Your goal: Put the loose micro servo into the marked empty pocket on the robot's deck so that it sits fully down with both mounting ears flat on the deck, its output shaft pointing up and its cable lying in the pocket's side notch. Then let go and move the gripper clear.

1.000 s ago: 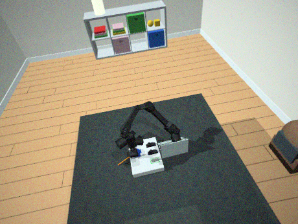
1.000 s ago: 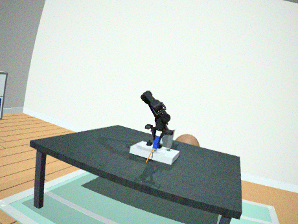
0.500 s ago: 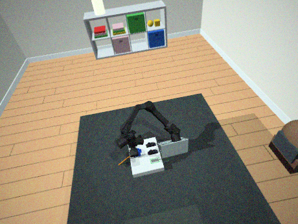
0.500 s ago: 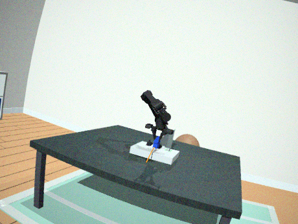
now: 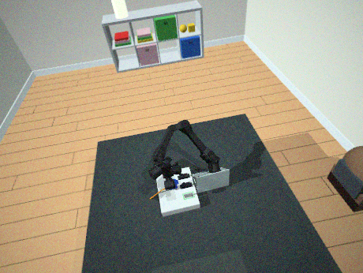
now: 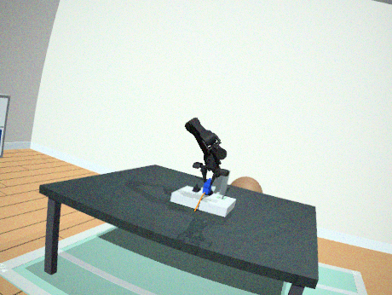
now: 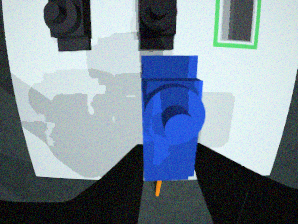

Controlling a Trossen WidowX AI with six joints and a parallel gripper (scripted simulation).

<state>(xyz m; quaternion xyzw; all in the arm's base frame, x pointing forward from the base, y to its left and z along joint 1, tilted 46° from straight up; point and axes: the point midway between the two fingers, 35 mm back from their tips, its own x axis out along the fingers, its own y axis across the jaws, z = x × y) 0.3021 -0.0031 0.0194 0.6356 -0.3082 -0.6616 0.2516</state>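
The white deck lies 10 mm ahead of my gripper tip and 100 mm below it.
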